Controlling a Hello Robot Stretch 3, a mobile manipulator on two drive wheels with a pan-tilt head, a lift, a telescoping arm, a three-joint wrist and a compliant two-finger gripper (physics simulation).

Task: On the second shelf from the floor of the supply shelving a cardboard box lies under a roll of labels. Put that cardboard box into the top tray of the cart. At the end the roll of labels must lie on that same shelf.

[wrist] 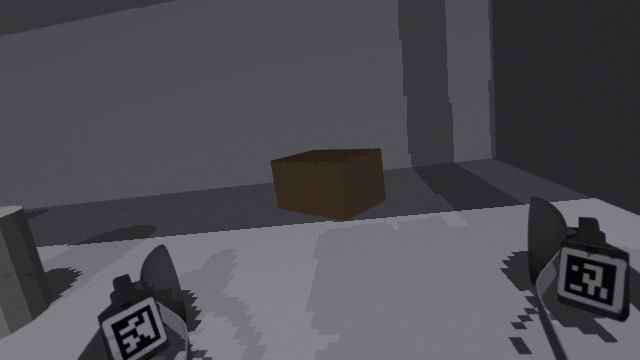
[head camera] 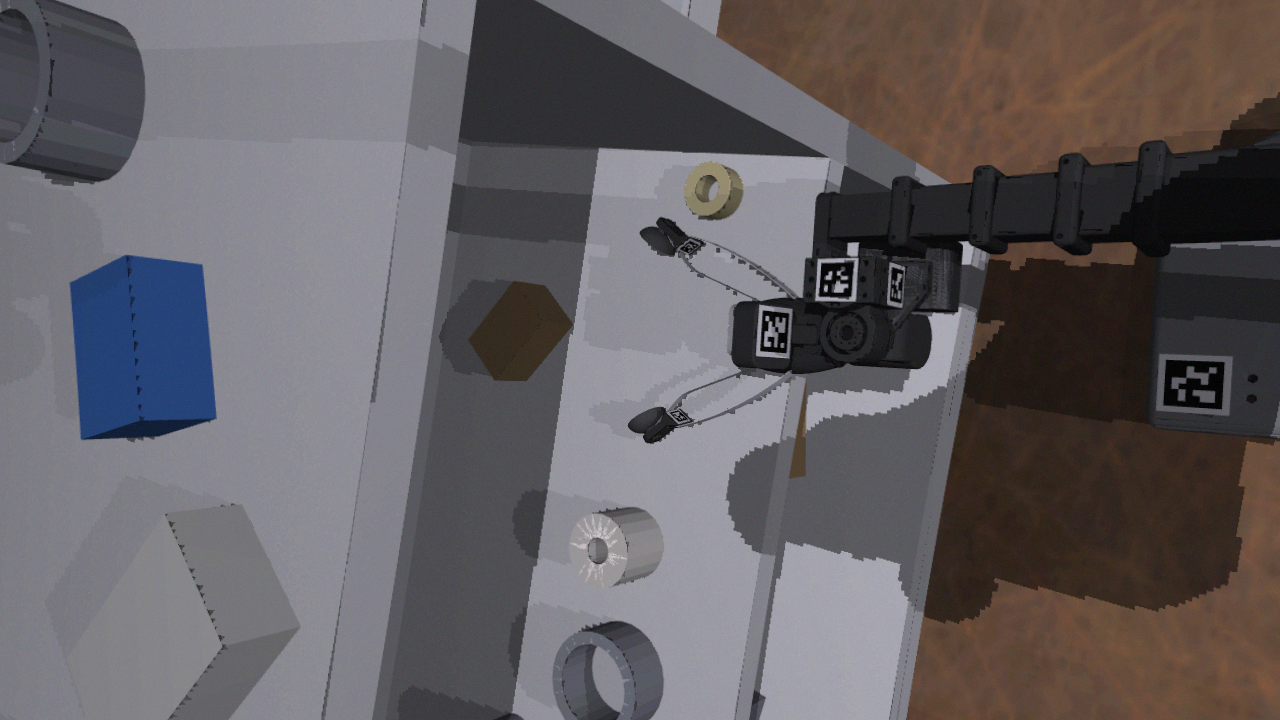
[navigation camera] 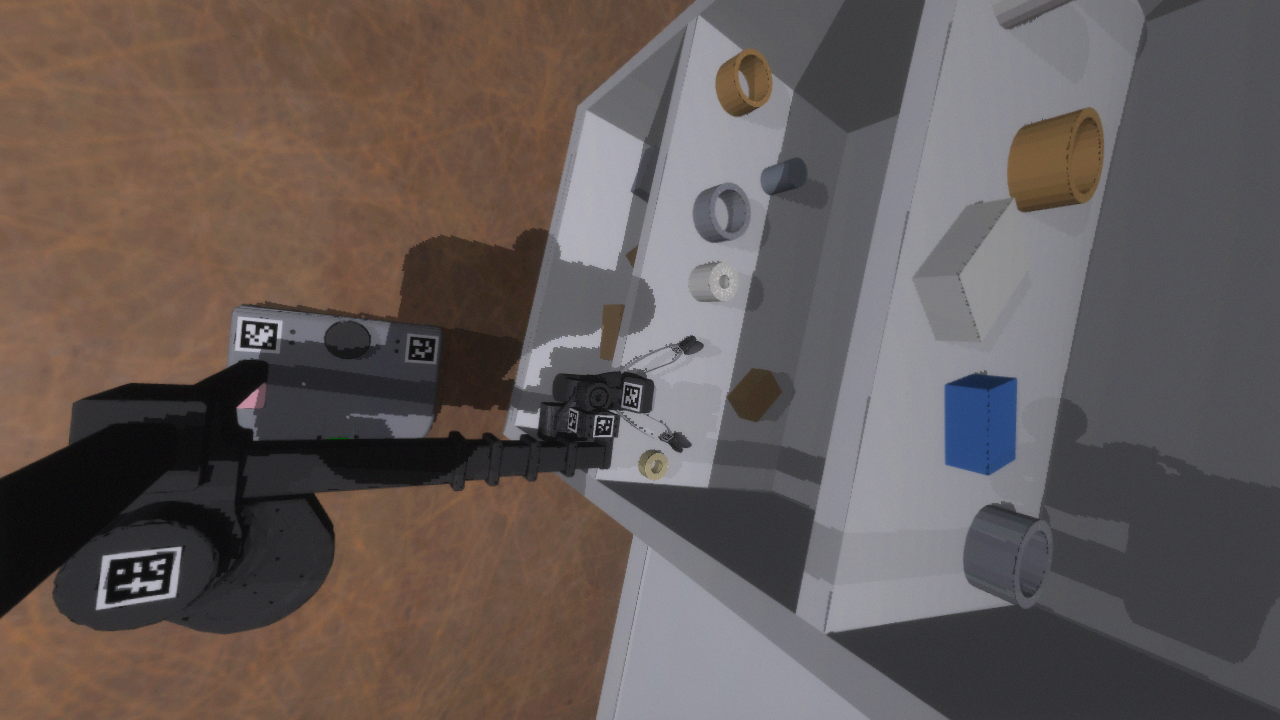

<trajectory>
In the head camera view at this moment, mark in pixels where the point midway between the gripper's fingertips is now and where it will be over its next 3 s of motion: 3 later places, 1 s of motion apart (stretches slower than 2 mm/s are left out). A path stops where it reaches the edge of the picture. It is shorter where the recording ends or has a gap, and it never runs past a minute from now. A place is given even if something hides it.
My gripper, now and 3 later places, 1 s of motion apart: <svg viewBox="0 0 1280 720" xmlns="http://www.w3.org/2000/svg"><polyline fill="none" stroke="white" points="639,329 631,330 607,327 544,325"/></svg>
</trajectory>
